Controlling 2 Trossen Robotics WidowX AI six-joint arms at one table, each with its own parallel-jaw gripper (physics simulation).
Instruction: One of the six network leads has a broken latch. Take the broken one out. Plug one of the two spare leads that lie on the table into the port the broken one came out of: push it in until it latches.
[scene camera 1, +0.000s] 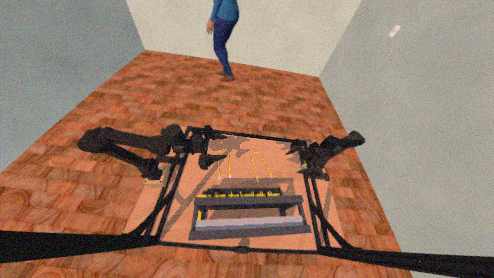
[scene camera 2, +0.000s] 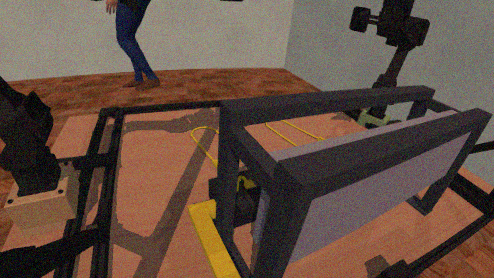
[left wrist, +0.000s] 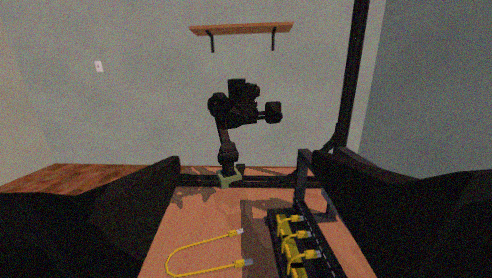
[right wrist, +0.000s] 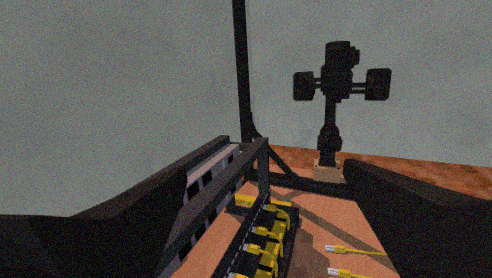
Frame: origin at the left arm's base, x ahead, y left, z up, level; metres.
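Seen in the pictures: left gripper, fingertip midpoint: (scene camera 1: 227, 146) (left wrist: 247, 159) (right wrist: 341, 85); right gripper, fingertip midpoint: (scene camera 1: 291, 162) (scene camera 2: 379, 21) (left wrist: 265, 118) (right wrist: 264, 170); left arm's base at its link origin: (scene camera 1: 155, 174) (scene camera 2: 40, 181) (right wrist: 326, 163); right arm's base at its link origin: (scene camera 2: 376, 114) (left wrist: 228, 172).
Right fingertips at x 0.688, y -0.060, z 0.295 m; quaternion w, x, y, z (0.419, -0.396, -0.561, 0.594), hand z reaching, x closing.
Note:
Offsets run from my right fingertips to a thing's top centre. "pt": to the spot under its first point.
Several yellow network leads (scene camera 1: 245, 194) {pt 0.075 m back, 0.086 m right, 0.282 m down} (left wrist: 302, 234) {pt 0.246 m back, 0.075 m right, 0.282 m down} (right wrist: 265, 231) sit in a row in the black port unit; their latches are too small to judge. One spare lead {pt 0.336 m back, 0.155 m left, 0.366 m down} (scene camera 1: 219, 165) lies on the table beyond it. The other spare lead (scene camera 1: 266, 167) lies farther right. A U-shaped spare lead {pt 0.006 m back, 0.189 m left, 0.368 m down} (left wrist: 200, 242) shows in the left wrist view, and two clear plug ends {pt 0.322 m back, 0.086 m left, 0.363 m down} (right wrist: 336, 248) in the right wrist view. My left gripper (scene camera 1: 215, 147) (right wrist: 342, 85) is open and empty above the table's left side. My right gripper (scene camera 1: 295, 159) (scene camera 2: 387, 24) (left wrist: 265, 118) is open and empty above the right side.
A dark grey rack frame {0.169 m back, 0.136 m right, 0.111 m down} (scene camera 1: 250, 201) (scene camera 2: 325, 100) (right wrist: 263, 165) stands beside the port unit, with a pale panel (scene camera 2: 370, 200). A yellow bar {pt 0.420 m back, 0.132 m right, 0.333 m down} (scene camera 2: 215, 240) (right wrist: 245, 201) is at its left end. Black rails edge the table. A person (scene camera 1: 226, 30) (scene camera 2: 131, 40) stands beyond.

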